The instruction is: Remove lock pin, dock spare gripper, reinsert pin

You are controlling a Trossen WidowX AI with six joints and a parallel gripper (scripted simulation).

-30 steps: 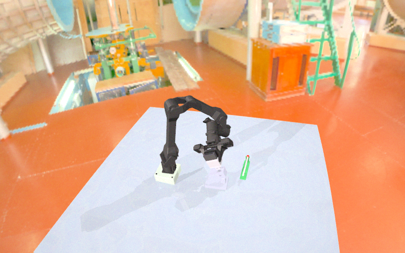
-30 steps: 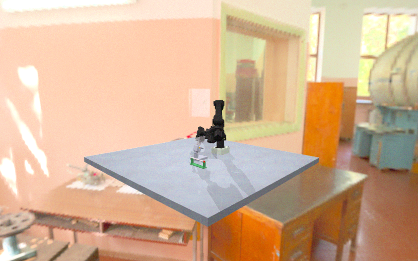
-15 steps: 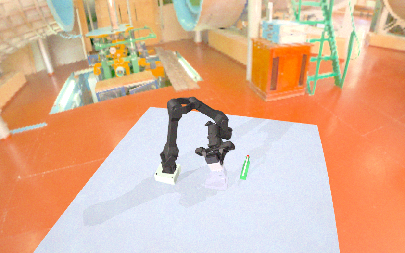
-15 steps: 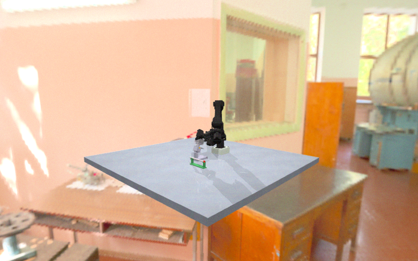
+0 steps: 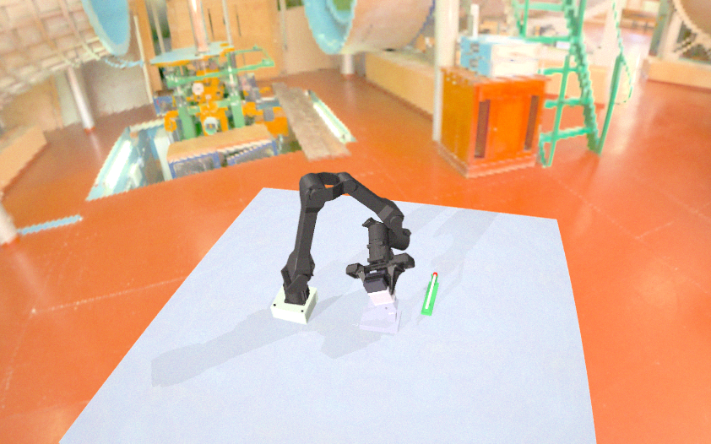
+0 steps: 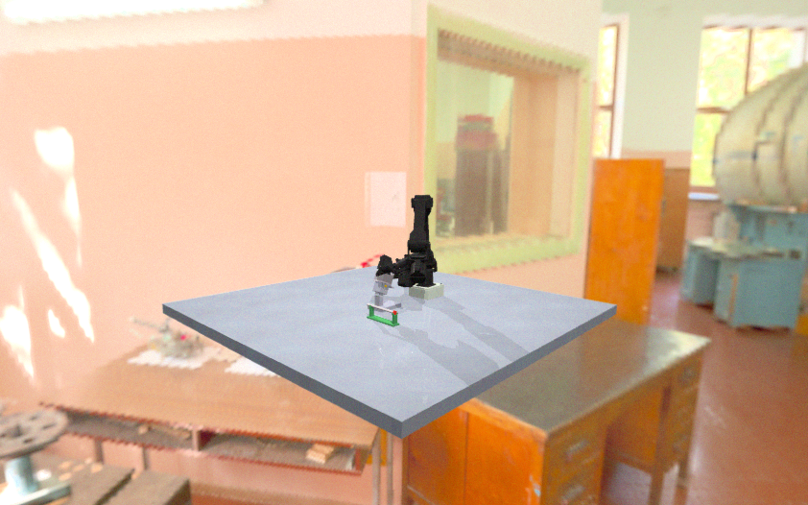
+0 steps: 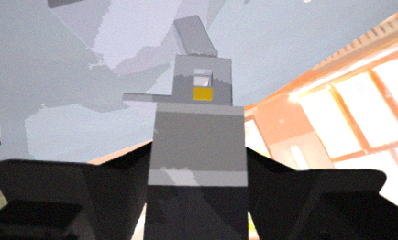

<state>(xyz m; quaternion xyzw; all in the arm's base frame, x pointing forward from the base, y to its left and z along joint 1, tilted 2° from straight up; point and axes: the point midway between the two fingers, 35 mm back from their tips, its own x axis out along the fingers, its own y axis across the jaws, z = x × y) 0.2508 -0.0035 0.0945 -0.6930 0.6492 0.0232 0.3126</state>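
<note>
My gripper tip is now 20 mm to the right of the spare gripper. The rest, counted from my gripper tip: green cradle (140 mm ahead, 120 mm to the left, 100 mm below); then mount (70 mm below, 20 mm to the left, 10 mm ahead).
</note>
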